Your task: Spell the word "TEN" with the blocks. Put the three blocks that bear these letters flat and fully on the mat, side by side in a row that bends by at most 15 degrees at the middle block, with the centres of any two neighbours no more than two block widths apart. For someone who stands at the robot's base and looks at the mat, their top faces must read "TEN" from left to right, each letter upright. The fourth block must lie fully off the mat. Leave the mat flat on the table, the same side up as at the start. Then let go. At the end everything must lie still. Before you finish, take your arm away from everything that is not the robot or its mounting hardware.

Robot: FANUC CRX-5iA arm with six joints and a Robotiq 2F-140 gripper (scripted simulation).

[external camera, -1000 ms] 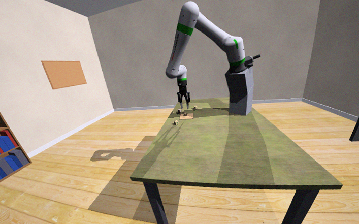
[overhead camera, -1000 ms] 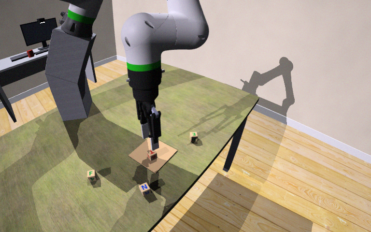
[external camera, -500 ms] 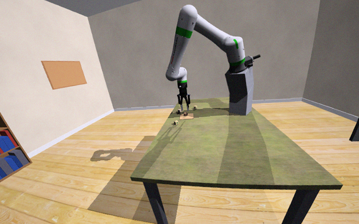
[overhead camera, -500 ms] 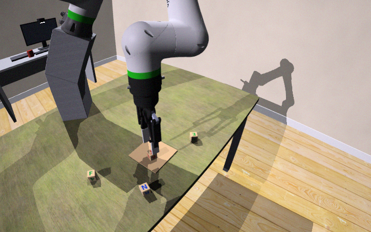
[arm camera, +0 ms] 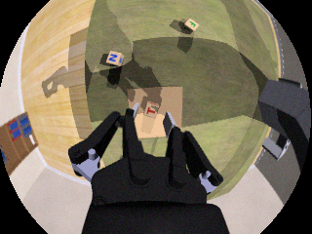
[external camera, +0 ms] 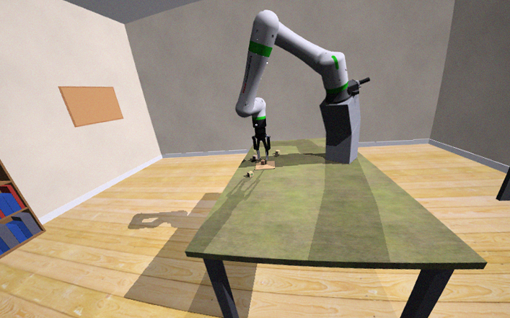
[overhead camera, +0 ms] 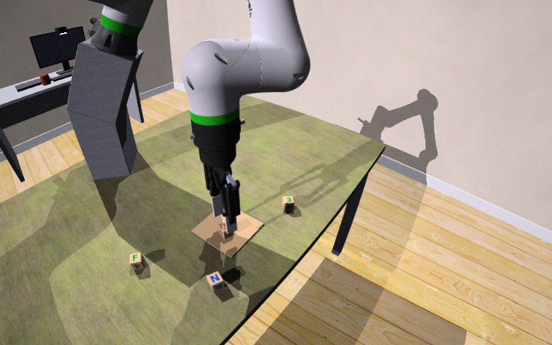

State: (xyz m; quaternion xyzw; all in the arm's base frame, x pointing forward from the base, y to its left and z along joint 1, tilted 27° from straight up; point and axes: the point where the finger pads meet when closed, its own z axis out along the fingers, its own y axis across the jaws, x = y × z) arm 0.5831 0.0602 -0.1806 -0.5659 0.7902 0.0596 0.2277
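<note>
The mat lies 70 mm below my hand, 20 mm to the left of it and 10 mm behind it. Also, from my hand: N block: 120 mm to the right, 90 mm ahead, 60 mm below; then F block: 230 mm to the right, 90 mm behind, 60 mm below.
</note>
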